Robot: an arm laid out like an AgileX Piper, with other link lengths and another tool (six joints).
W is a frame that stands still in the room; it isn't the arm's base.
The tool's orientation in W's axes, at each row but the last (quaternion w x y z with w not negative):
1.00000, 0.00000, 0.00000, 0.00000
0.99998, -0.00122, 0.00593, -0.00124
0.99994, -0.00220, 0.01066, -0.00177
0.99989, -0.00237, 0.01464, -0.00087
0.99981, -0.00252, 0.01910, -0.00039
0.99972, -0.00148, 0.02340, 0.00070
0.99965, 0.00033, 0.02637, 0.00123
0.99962, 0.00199, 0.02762, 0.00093
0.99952, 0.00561, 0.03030, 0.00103
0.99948, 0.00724, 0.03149, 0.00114
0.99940, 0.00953, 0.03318, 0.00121
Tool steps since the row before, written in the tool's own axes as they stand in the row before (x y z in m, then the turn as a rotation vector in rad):
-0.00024, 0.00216, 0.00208, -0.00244, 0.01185, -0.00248
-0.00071, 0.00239, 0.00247, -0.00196, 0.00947, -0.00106
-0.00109, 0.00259, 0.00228, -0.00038, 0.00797, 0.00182
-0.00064, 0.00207, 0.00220, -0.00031, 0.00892, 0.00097
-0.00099, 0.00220, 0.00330, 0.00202, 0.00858, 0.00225
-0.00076, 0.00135, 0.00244, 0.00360, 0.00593, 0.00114
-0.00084, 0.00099, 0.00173, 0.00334, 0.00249, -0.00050
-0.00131, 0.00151, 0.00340, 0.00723, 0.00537, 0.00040
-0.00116, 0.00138, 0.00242, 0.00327, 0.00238, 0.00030
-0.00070, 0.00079, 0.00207, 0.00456, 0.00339, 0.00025
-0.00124, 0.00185, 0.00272, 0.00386, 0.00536, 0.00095
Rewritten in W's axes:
-0.00024, 0.00216, 0.00208, -0.00244, 0.01185, -0.00248
-0.00067, 0.00240, 0.00247, -0.00195, 0.00947, -0.00106
-0.00103, 0.00260, 0.00229, -0.00031, 0.00798, 0.00179
-0.00057, 0.00208, 0.00221, -0.00027, 0.00893, 0.00094
-0.00086, 0.00222, 0.00332, 0.00211, 0.00859, 0.00213
-0.00065, 0.00136, 0.00247, 0.00364, 0.00594, 0.00095
-0.00075, 0.00099, 0.00177, 0.00330, 0.00250, -0.00067
-0.00112, 0.00149, 0.00347, 0.00723, 0.00538, 0.00002
-0.00101, 0.00135, 0.00250, 0.00328, 0.00238, 0.00013
-0.00057, 0.00076, 0.00212, 0.00456, 0.00340, 0.00001
-0.00106, 0.00179, 0.00283, 0.00390, 0.00535, 0.00079

